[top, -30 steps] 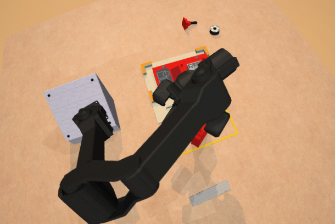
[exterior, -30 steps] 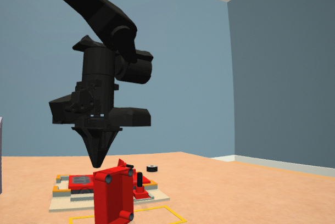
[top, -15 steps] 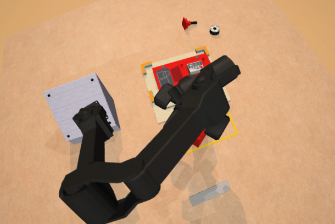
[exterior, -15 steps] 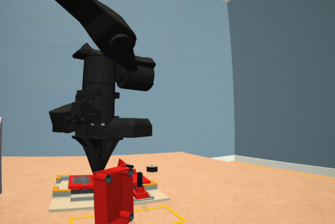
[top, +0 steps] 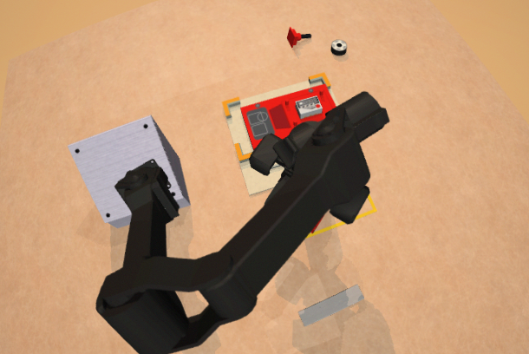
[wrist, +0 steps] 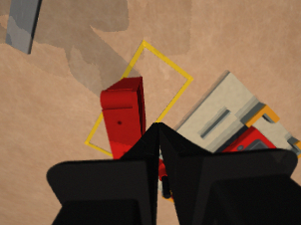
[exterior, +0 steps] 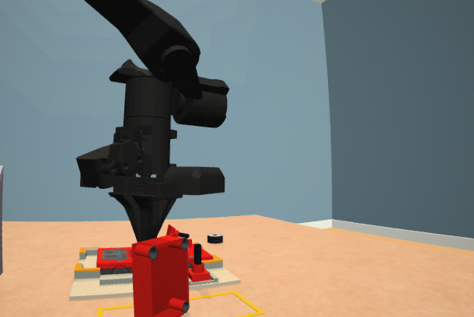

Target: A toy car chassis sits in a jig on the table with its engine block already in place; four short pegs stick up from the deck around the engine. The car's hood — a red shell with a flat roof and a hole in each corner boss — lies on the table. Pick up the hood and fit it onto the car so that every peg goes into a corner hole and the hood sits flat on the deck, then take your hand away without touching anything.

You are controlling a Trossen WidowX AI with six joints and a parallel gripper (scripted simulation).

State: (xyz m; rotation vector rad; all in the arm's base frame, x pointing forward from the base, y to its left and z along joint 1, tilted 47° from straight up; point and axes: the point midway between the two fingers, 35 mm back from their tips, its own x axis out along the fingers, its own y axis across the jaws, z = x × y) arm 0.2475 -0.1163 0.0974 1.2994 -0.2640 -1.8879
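Now: gripper tip 1 cm short of the red hood, 2 cm to the left of it and 3 cm above it. The rest, counted from my gripper tip: beige jig plate: 6 cm ahead, 18 cm to the left, 7 cm below; black wheel: 27 cm ahead, 32 cm to the left, 7 cm below; grey engine block: 11 cm ahead, 19 cm to the left, 5 cm below.
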